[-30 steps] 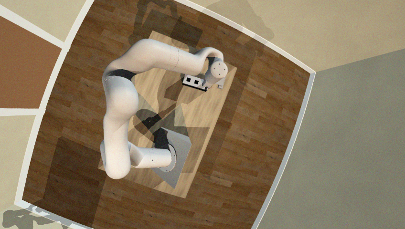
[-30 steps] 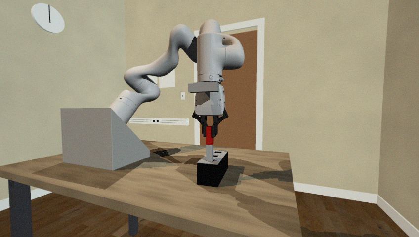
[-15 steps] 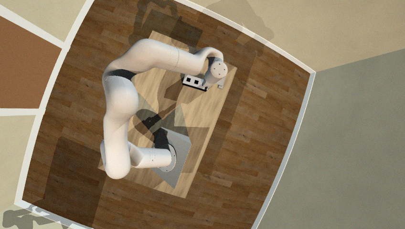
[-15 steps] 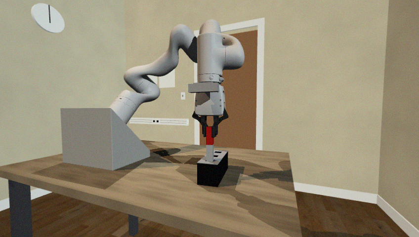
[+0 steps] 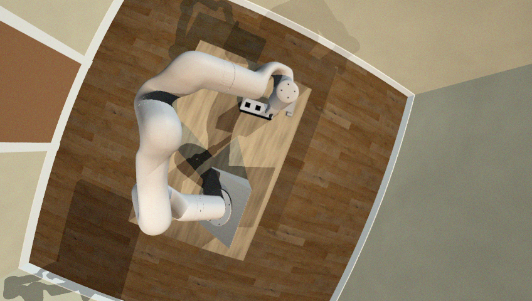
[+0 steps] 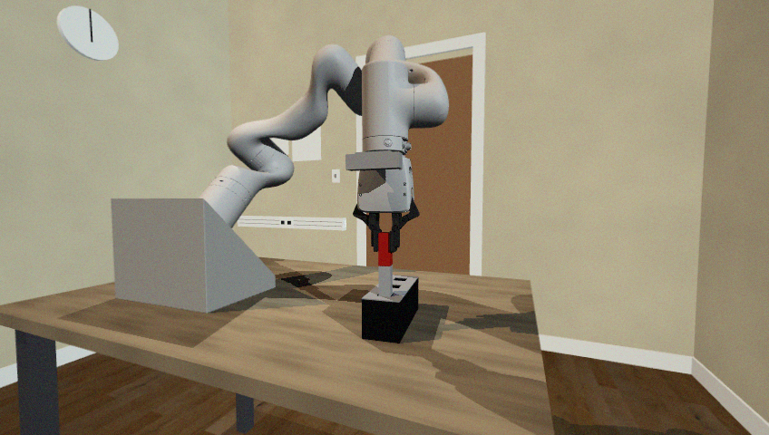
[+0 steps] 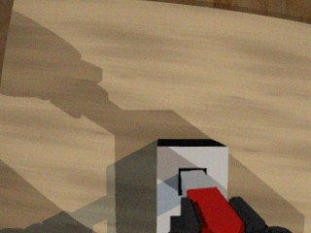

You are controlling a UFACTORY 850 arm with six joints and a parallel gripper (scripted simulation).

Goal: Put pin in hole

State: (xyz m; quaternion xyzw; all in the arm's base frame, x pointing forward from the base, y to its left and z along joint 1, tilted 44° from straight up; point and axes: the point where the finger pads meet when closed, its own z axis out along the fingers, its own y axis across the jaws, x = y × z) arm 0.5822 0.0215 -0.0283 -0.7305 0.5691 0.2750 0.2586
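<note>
The pin lies 20 mm below my hand. Also, from my hand: black block (10 mm behind, 60 mm to the left, 140 mm below).
</note>
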